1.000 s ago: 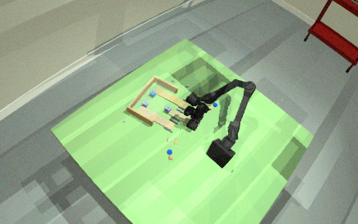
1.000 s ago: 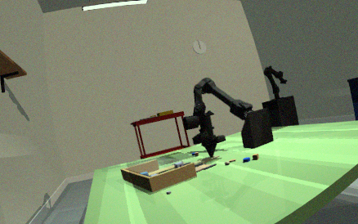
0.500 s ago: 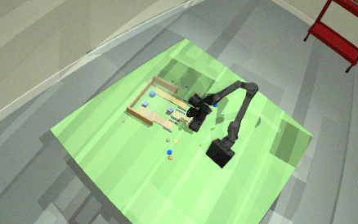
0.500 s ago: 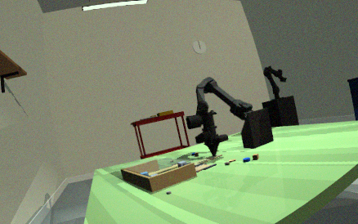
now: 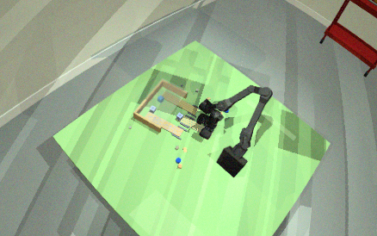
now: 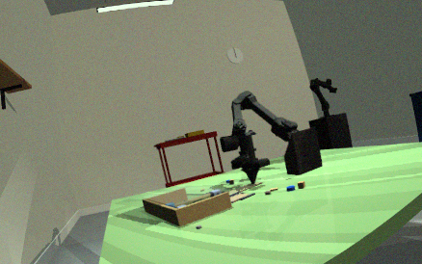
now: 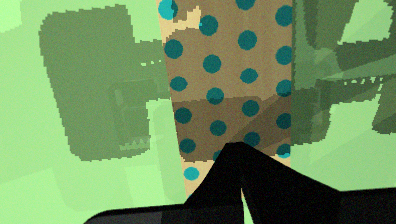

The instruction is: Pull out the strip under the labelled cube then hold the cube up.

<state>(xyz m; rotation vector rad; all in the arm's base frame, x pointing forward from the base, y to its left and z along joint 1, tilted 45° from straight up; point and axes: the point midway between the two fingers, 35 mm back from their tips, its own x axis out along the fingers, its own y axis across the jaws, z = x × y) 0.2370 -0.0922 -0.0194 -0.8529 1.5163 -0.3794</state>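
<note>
My gripper tip is 21 cm short of the blue-speckled strip and 17 cm to the right of it.
</note>
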